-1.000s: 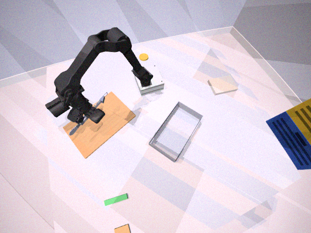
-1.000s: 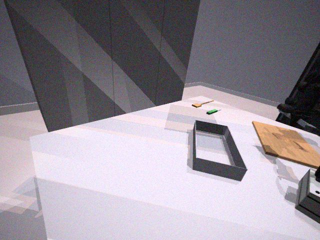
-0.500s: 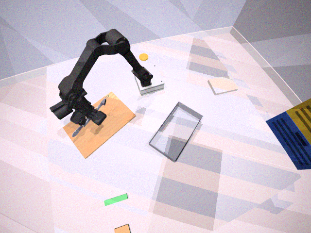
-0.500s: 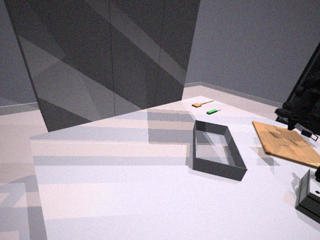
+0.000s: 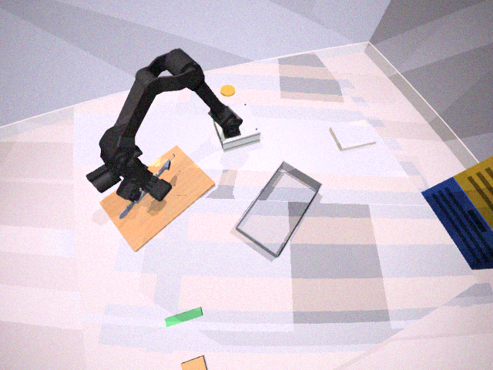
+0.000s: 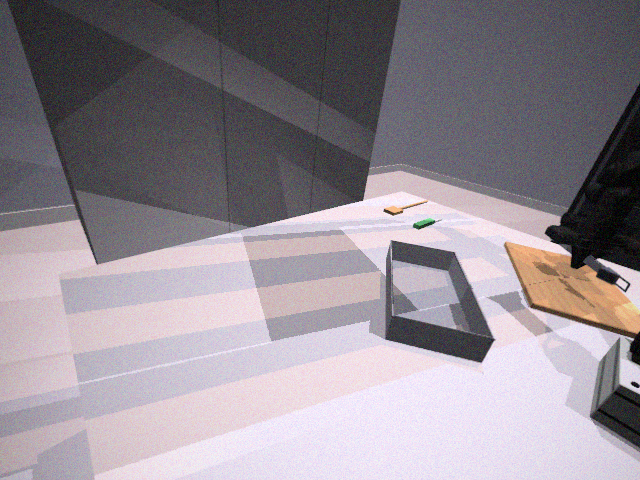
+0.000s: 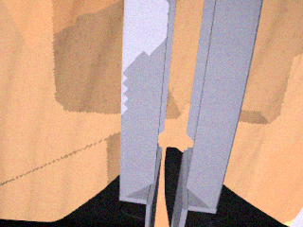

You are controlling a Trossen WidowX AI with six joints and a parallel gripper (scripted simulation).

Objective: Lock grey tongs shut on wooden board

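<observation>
Now: gripper tip 40 mm above the wooden board. Round my gripper tip: roasting tin (410 mm to the left, 180 mm ahead, 20 mm below); beige tile (850 mm to the left, 40 mm below, 30 mm behind).
</observation>
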